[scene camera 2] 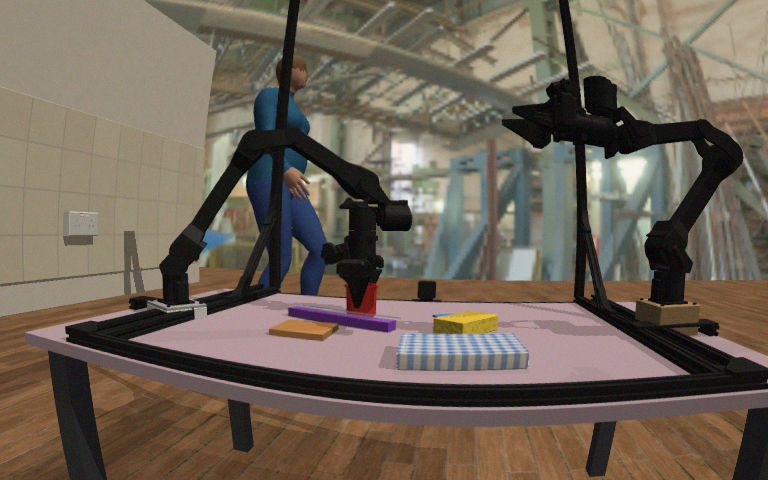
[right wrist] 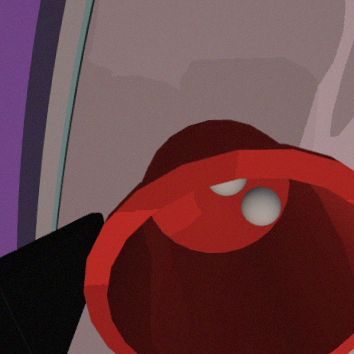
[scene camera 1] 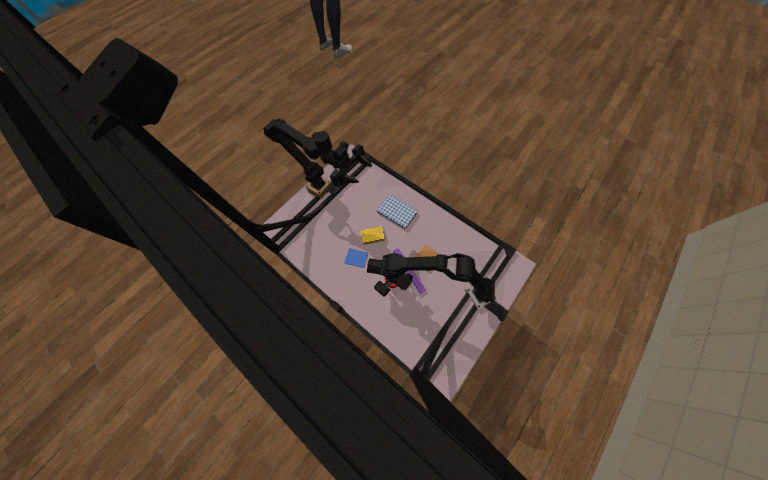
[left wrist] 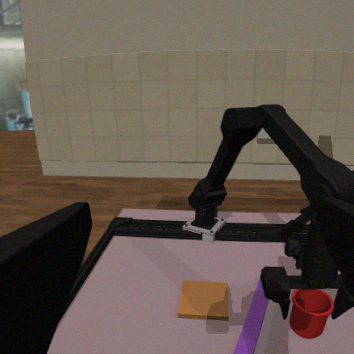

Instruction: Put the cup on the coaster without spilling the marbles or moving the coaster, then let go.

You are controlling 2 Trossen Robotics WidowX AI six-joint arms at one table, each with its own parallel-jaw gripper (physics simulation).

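Frame: origin at the left arm's base, x up, y back, z right, level; metres.
Seen in the pictures: left gripper, between the fingertips: [scene camera 2: 507,116] [scene camera 1: 365,173] [left wrist: 205,211]; right gripper, between the fingertips: [scene camera 2: 362,304] [right wrist: 222,219] [scene camera 1: 392,280] [left wrist: 308,317]; left arm's base, origin of its link: [scene camera 2: 667,302] [scene camera 1: 318,183]; right arm's base, origin of its link: [scene camera 2: 175,302] [scene camera 1: 481,293] [left wrist: 204,222].
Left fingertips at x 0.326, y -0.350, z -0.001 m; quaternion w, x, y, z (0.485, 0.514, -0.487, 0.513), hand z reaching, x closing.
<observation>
Pixels of each thing's top centre, then the offset from my left fingertips to it. "spot": a spot on its surface instead.
- red cup, centre of its top: [right wrist: 247,307] [left wrist: 312,299] [scene camera 2: 361,284] dx -0.316, dy -0.266, dz +0.222 m
- thin blue square, a spot on its surface: [scene camera 2: 440,315] spot: dx -0.381, dy -0.096, dz +0.230 m
- orange square, a spot on its surface: [scene camera 2: 304,329] [left wrist: 191,298] [scene camera 1: 429,253] spot: dx -0.374, dy -0.341, dz +0.008 m
- purple bar, centre of its top: [right wrist: 2,163] [scene camera 2: 340,312] [left wrist: 261,308] [scene camera 1: 407,270] dx -0.364, dy -0.298, dz +0.142 m
- thin clear pane, a spot on its surface: [right wrist: 74,100] spot: dx -0.365, dy -0.315, dz +0.177 m
- yellow sponge, centre of its top: [scene camera 2: 467,316] [scene camera 1: 372,234] dx -0.355, dy -0.056, dz +0.080 m
- blue-checked block, centre of its top: [scene camera 2: 461,342] [scene camera 1: 397,210] dx -0.360, dy -0.086, dz -0.105 m
The red cup [scene camera 1: 390,284] [scene camera 2: 369,295] [left wrist: 307,324] [right wrist: 215,239] stands upright on the table. Two grey marbles [right wrist: 261,206] [right wrist: 228,186] show inside it. My right gripper [scene camera 1: 392,285] [scene camera 2: 359,304] [left wrist: 308,317] is open, pointing down, its fingers on either side of the cup's upper part. My left gripper [scene camera 1: 364,172] [scene camera 2: 508,116] is open and empty, high above the table's other end. A thin blue square [scene camera 1: 356,257] [scene camera 2: 440,315] and an orange square [scene camera 1: 426,250] [scene camera 2: 304,329] [left wrist: 204,299] lie flat, apart from the cup; I cannot tell which is the coaster.
A purple bar [scene camera 1: 418,281] [scene camera 2: 341,318] [left wrist: 250,326] [right wrist: 17,115] lies beside the cup, with a thin clear pane [right wrist: 75,100] between them. A yellow sponge [scene camera 1: 372,235] [scene camera 2: 464,323] and a blue-checked block [scene camera 1: 397,211] [scene camera 2: 461,353] lie farther off. Black rails frame the table.
</observation>
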